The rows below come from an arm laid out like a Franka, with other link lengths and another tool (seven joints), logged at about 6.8 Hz.
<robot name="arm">
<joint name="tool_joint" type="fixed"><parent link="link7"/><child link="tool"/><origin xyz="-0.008 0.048 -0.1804" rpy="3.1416 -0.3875 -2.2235"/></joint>
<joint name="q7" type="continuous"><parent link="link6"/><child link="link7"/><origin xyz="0.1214 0 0" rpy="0 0 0"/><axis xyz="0 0 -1"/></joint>
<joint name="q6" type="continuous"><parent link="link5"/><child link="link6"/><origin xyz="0 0 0" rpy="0 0 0"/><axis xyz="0 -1 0"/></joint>
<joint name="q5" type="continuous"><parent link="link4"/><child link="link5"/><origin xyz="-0.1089 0 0.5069" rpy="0 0 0"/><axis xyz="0 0 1"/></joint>
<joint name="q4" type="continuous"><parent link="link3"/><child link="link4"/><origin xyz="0.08 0 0" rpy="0 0 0"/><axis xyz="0 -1 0"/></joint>
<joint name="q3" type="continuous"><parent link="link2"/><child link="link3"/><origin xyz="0 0 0.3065" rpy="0 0 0"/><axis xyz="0 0 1"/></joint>
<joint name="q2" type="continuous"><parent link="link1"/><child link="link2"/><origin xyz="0 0 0" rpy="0 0 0"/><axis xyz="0 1 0"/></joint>
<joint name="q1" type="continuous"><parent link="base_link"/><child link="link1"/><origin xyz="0 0 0.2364" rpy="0 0 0"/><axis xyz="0 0 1"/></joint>
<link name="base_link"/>
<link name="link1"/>
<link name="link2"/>
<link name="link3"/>
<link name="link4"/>
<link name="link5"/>
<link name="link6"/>
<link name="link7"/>
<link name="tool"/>
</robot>
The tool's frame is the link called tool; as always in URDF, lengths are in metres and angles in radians. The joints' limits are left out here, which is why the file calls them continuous.
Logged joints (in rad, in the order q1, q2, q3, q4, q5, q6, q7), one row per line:
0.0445, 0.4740, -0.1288, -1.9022, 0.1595, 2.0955, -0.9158
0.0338, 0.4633, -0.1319, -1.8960, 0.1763, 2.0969, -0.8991
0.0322, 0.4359, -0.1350, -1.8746, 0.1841, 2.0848, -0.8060
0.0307, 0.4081, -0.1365, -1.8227, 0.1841, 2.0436, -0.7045
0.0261, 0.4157, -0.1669, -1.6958, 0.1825, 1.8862, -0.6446
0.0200, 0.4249, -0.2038, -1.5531, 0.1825, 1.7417, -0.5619
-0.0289, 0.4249, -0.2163, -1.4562, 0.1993, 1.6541, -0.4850
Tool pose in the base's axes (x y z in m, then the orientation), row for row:
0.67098, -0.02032, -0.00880, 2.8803, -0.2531, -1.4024
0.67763, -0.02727, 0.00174, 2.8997, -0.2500, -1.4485
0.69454, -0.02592, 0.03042, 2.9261, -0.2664, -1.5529
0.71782, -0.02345, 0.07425, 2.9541, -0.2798, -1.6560
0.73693, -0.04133, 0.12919, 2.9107, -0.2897, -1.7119
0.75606, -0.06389, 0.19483, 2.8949, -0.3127, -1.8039
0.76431, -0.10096, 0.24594, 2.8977, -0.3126, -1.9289
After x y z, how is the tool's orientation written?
As angles about the fixed x, y, z axes (roll, pitch, yaw), in radians.
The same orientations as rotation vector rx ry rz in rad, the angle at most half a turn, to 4 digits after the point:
2.0942, -1.8290, 0.0346
2.0659, -1.8845, 0.0380
1.9705, -1.9925, 0.0555
1.8725, -2.0942, 0.0730
1.7823, -2.1249, 0.0223
1.6602, -2.1871, 0.0013
1.5221, -2.2880, -0.0300

